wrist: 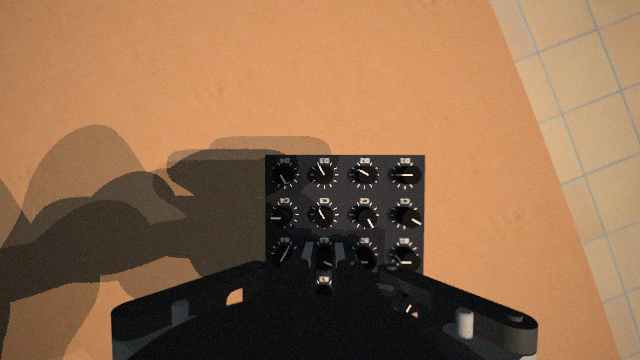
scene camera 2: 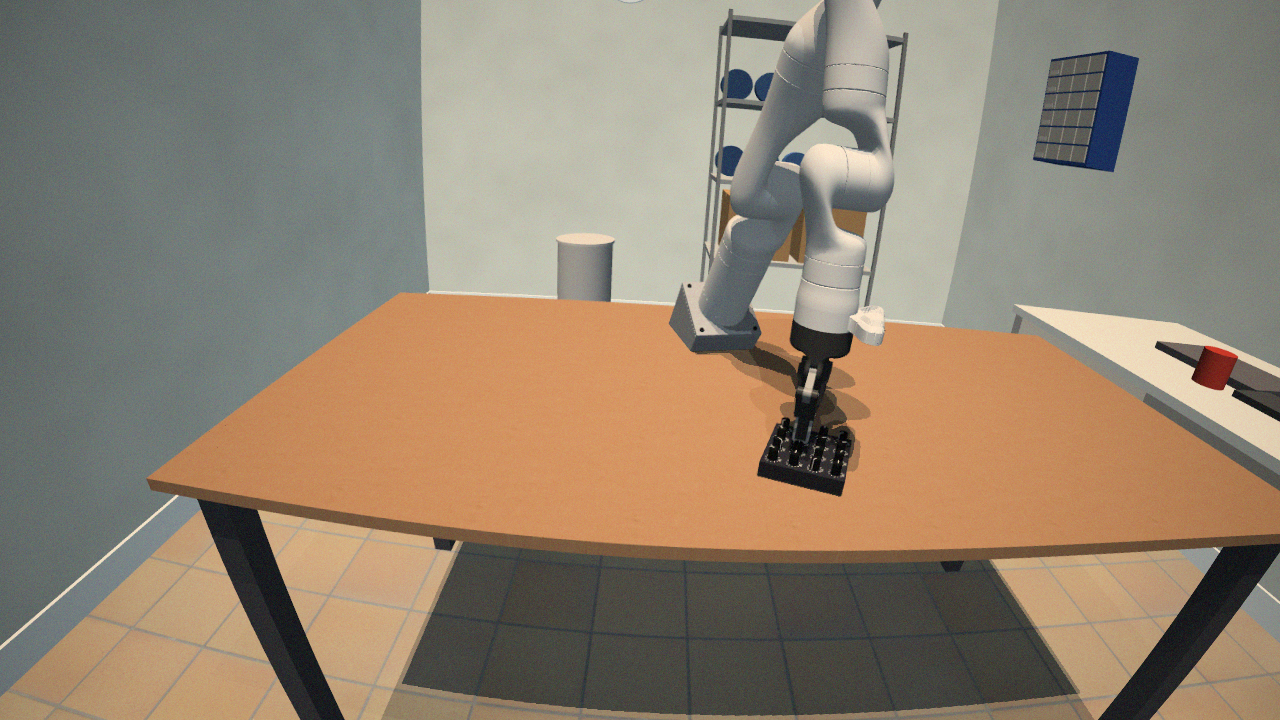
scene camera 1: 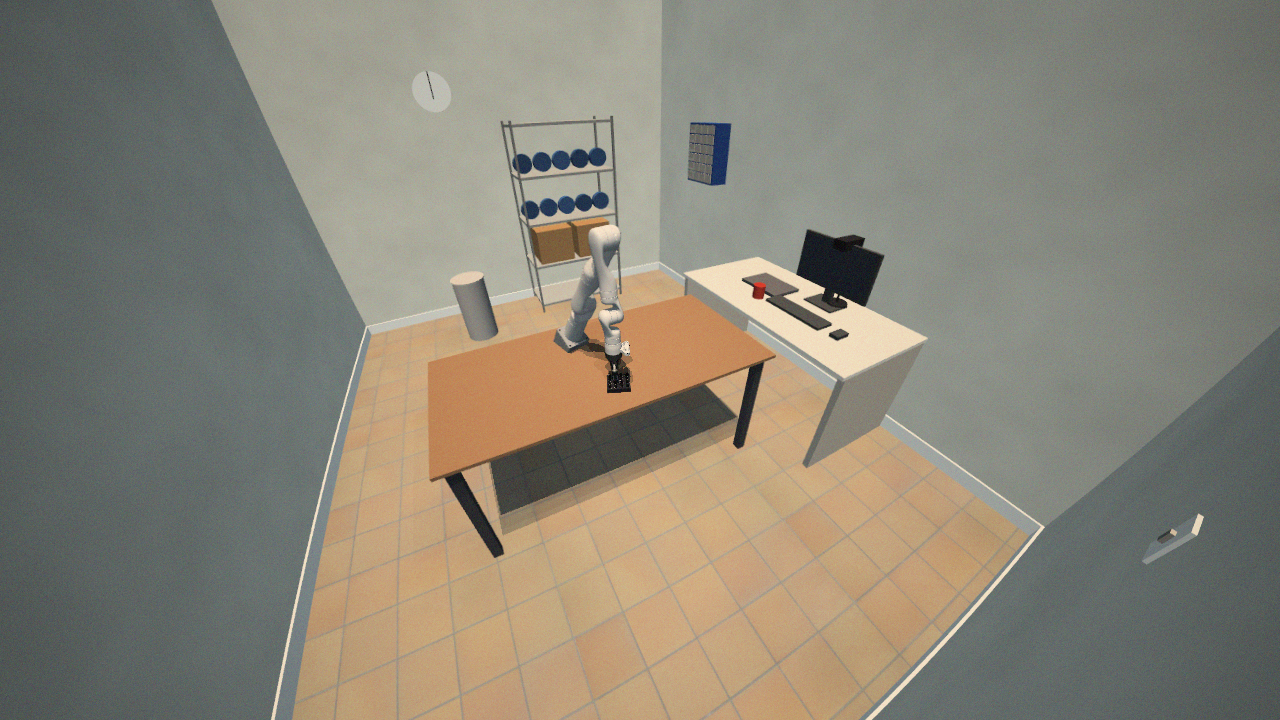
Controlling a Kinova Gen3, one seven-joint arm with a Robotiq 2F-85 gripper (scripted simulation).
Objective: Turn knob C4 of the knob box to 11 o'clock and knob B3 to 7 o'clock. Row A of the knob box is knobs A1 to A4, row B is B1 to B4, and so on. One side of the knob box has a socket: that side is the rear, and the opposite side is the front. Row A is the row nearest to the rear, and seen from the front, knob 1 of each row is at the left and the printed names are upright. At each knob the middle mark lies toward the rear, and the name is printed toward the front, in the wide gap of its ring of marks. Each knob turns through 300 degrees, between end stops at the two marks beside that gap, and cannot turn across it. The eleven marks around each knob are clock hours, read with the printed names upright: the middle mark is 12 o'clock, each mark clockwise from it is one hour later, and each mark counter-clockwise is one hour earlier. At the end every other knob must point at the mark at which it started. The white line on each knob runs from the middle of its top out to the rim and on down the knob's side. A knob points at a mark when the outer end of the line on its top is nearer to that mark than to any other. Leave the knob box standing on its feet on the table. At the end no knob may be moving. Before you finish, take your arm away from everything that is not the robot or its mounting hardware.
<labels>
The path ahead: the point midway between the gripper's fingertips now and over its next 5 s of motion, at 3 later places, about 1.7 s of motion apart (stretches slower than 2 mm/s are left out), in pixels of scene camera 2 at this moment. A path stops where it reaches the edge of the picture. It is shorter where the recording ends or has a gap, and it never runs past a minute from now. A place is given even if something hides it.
My gripper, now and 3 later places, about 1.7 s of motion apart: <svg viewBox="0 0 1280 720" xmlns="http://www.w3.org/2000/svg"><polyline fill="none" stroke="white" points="800,438 806,411 806,401 808,398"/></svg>
</labels>
